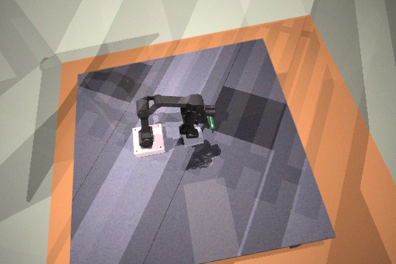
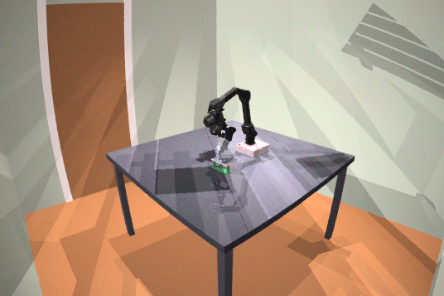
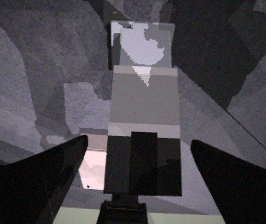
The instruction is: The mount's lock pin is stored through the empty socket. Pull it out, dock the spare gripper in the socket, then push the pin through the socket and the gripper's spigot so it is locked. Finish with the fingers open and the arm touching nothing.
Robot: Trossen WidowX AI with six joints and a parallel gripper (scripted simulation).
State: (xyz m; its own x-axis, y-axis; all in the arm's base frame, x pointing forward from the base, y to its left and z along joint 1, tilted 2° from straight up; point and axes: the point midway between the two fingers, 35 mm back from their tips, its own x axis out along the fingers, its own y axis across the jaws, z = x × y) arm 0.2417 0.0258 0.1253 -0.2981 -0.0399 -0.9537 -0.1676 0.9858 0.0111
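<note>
Now: the spare gripper 20 mm ahead of my gripper tip and 20 mm below it. From my gripper tip the other things lie so: green bracket: 130 mm ahead, 130 mm to the left, 110 mm below; then grey mount: 40 mm ahead, 10 mm to the left, 80 mm below.
</note>
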